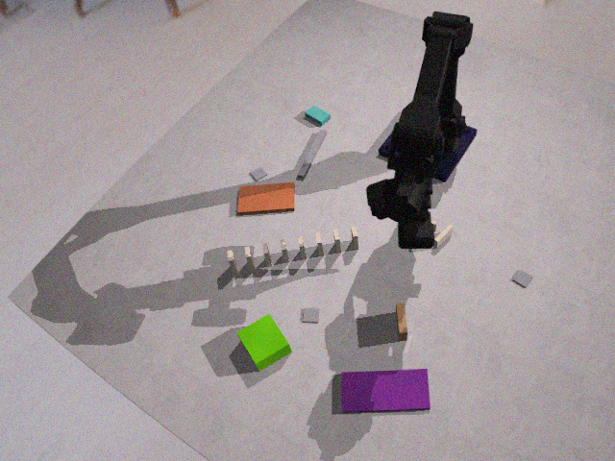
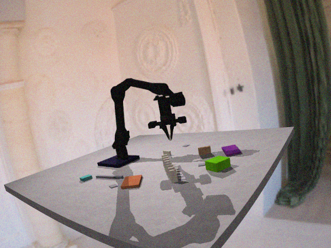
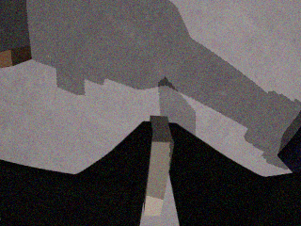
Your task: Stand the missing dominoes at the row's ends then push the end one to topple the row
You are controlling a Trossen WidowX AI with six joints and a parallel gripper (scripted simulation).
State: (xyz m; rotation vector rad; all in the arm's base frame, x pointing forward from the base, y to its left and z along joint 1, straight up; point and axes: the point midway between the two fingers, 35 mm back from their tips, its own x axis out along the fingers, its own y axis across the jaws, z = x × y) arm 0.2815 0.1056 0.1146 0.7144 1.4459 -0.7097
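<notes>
The tan block is 14 cm ahead of my gripper tip, 8 cm to the left of it and 8 cm below it. From my gripper tip the other things lie so: orange slab (34 cm to the right, 9 cm below, 7 cm ahead); green cube (33 cm ahead, 10 cm to the right, 8 cm below); purple slab (27 cm ahead, 13 cm to the left, 9 cm below).
</notes>
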